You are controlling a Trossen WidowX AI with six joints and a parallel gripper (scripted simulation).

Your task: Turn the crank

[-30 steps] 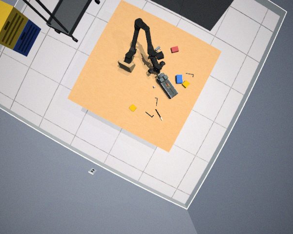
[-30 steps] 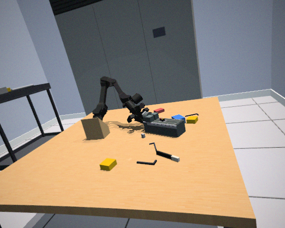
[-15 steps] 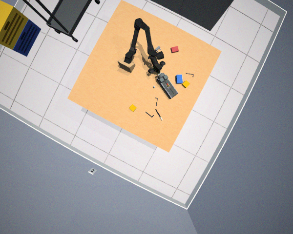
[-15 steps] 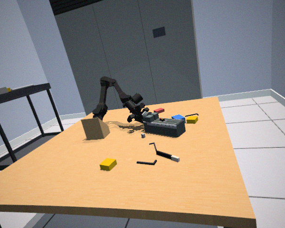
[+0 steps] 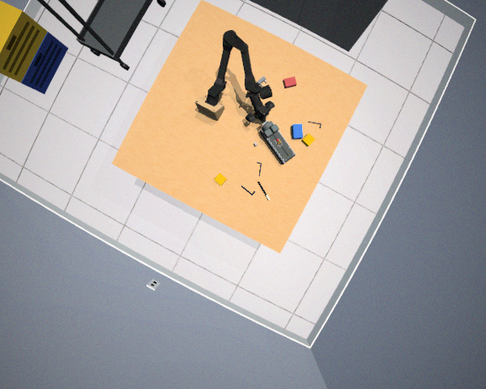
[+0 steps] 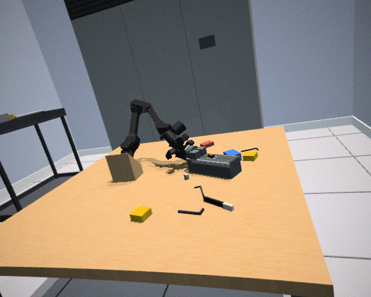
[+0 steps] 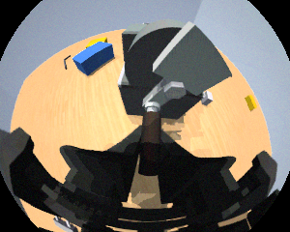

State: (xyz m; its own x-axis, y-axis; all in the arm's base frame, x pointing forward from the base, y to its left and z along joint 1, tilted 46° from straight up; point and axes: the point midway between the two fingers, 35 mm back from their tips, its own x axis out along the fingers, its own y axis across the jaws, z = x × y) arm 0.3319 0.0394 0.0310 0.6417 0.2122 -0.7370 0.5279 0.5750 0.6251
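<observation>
Now: the dark crank handle 3 cm above my gripper tip, 1 cm to the left of it and 1 cm behind it. Also, from my gripper tip: small grey cube: 15 cm to the right, 2 cm below; then blue block: 22 cm ahead, 4 cm to the left, 2 cm below; then red pointer: 12 cm ahead, 8 cm to the right, 5 cm above.
</observation>
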